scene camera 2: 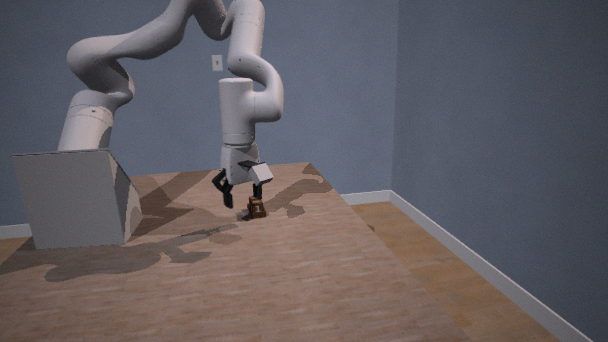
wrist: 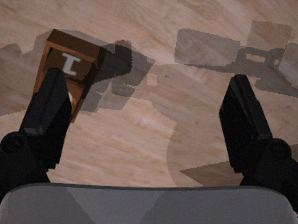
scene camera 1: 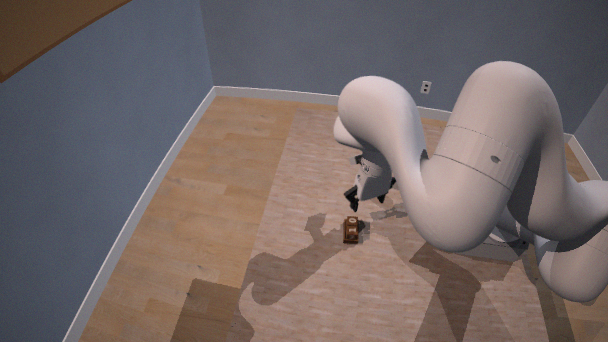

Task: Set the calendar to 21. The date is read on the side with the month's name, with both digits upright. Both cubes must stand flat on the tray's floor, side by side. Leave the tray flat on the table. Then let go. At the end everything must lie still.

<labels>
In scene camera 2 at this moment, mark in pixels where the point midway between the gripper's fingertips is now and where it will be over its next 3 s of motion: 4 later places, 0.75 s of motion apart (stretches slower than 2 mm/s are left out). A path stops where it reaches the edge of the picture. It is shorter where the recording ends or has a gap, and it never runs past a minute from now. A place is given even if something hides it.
My gripper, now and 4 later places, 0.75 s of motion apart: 243, 202; 242, 183; 247, 180; 254, 182; 255, 187
</labels>
